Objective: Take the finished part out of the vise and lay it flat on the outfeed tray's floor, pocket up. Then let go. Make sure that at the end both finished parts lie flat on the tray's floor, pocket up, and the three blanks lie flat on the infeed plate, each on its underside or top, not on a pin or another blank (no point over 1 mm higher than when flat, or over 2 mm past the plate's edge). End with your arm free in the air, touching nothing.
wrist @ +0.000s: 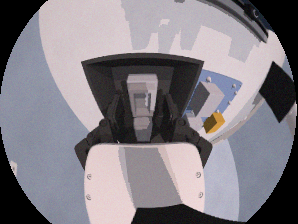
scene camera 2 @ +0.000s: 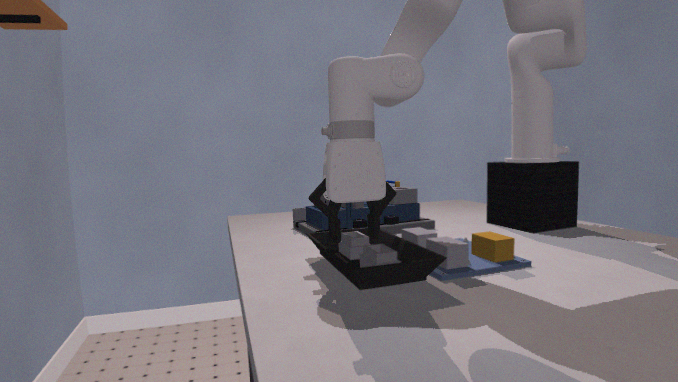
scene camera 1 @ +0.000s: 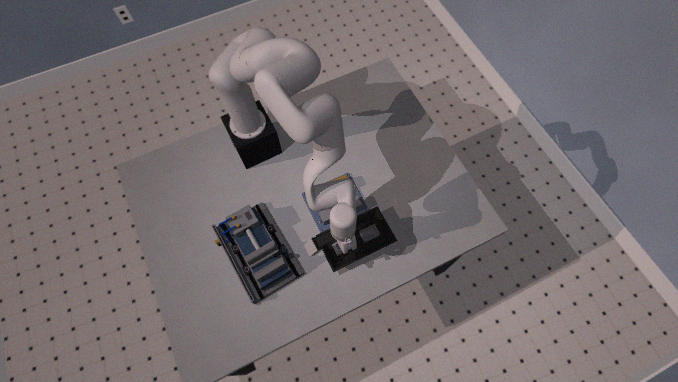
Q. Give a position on a yellow block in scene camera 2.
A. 494, 247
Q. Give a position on a blue plate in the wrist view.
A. At 224, 83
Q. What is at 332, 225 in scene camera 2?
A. My gripper.
